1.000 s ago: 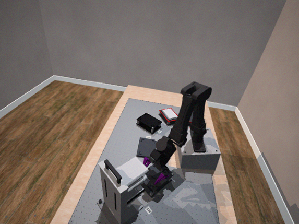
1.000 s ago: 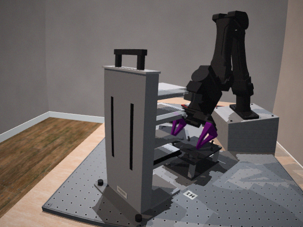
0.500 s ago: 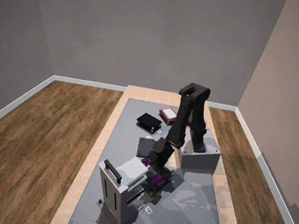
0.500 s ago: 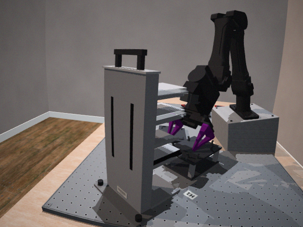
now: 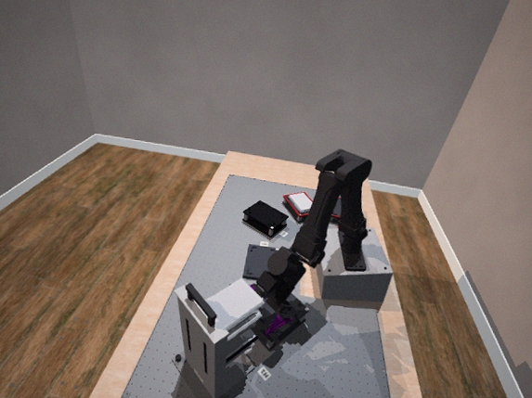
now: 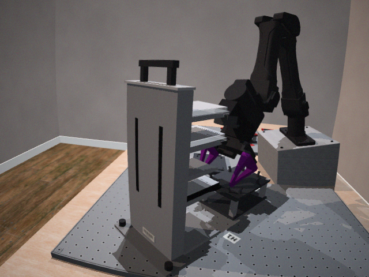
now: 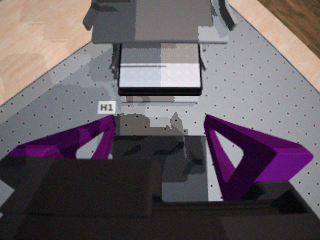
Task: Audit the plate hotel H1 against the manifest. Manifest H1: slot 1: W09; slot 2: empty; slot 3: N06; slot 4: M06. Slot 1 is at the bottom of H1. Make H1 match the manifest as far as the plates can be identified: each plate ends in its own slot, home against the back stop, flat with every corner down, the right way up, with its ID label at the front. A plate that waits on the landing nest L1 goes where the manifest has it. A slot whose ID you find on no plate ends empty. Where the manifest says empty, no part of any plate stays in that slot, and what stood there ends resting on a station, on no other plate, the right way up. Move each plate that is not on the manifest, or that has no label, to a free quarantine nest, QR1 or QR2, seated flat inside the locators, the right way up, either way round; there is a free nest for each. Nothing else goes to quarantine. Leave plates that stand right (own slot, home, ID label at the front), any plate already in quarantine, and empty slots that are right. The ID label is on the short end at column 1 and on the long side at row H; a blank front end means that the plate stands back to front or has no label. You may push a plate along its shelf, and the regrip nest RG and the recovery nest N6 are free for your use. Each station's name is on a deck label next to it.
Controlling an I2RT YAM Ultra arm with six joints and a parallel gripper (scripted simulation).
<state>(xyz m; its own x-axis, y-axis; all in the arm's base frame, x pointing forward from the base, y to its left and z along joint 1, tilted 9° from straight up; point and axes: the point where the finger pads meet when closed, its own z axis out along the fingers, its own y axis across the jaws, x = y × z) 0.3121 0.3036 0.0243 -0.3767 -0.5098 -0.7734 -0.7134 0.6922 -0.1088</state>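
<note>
My hand is 70 mm short of the dark plate and 70 mm to the right of it. The rest, counted from my hand: plate hotel H1: 120 mm ahead, 130 mm to the left, 50 mm above; then black raised nest: 550 mm to the right, 60 mm below; then h1 deck label: 40 mm behind, 100 mm to the left, 100 mm below.
</note>
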